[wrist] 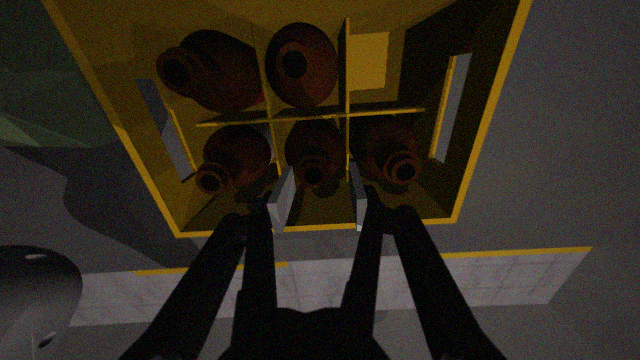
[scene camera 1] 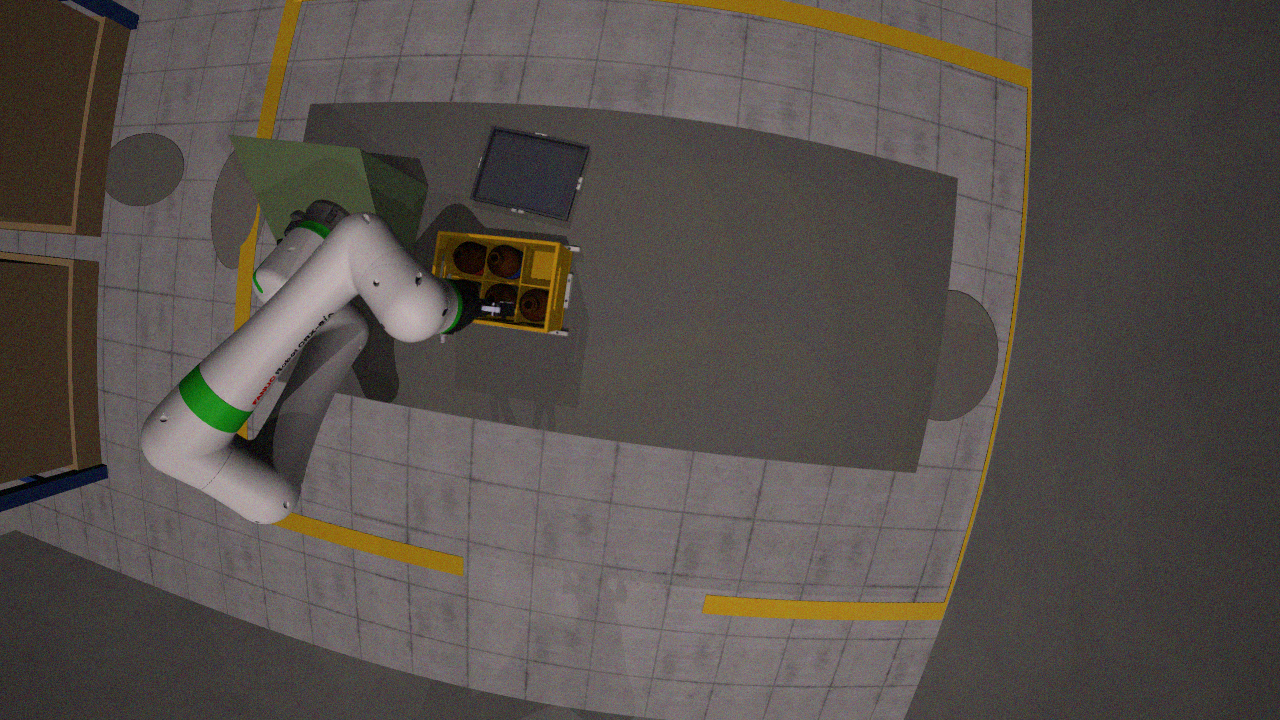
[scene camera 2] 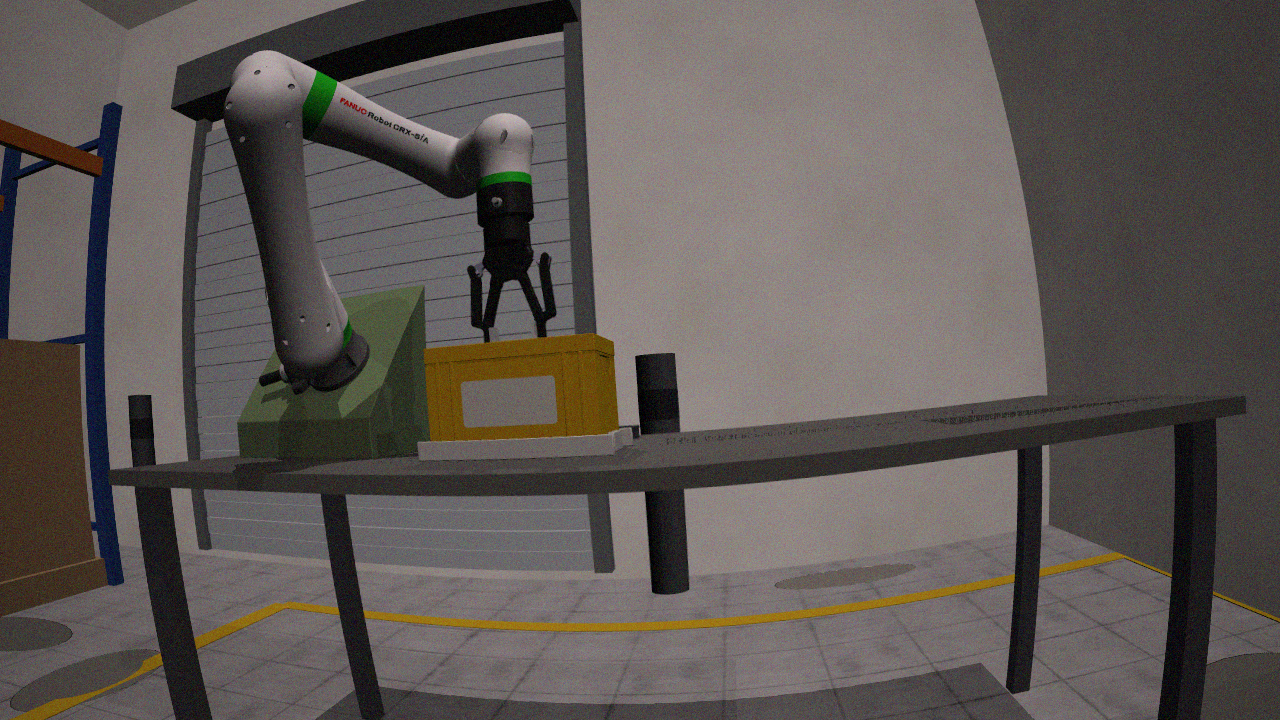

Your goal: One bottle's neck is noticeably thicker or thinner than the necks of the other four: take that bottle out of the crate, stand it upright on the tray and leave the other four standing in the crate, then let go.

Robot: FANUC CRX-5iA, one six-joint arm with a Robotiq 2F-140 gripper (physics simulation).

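Seen in the pictures: gripper, fingertip midpoint: [wrist: 321, 176]; arm's base, link origin: [scene camera 1: 334, 225] [scene camera 2: 338, 364].
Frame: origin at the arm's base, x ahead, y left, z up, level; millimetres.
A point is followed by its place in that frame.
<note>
The yellow crate [scene camera 1: 565, 277] @[y -115, x 540, z -133 mm] [scene camera 2: 583, 394] @[y -234, x 507, z -89 mm] [wrist: 491, 115] @[y -138, x 537, z -2 mm] has six compartments, five holding brown bottles. In the wrist view, the upper row holds a left bottle [wrist: 222, 70] @[y -73, x 338, z -51 mm] and a middle bottle [wrist: 322, 85] @[y -99, x 422, z -56 mm]; its right compartment is empty. The lower row holds a left bottle [wrist: 237, 152] @[y -147, x 323, z -53 mm], a middle bottle [wrist: 314, 140] @[y -148, x 405, z -54 mm] and a right bottle [wrist: 382, 137] @[y -158, x 475, z -55 mm]. I cannot tell which neck differs. My gripper [scene camera 1: 499, 309] @[y -187, x 406, z -46 mm] [scene camera 2: 513, 333] [wrist: 321, 176] @[y -187, x 406, z -46 mm] is open and empty, its pads at rim height around the lower middle bottle's neck line. The dark tray [scene camera 1: 530, 170] @[y 152, x 432, z -172 mm] is bare.
The crate stands on a white base [scene camera 2: 519, 449] @[y -234, x 406, z -163 mm] on the grey table [scene camera 1: 760, 286] @[y -115, x 996, z -177 mm] [scene camera 2: 805, 447] @[y -407, x 791, z -177 mm]. The tray lies beside the crate's upper side in scene camera 1. The green robot pedestal [scene camera 1: 313, 170] @[y 104, x 12, z 109 mm] [scene camera 2: 389, 358] @[y -22, x 125, z 1 mm] stands left of both.
</note>
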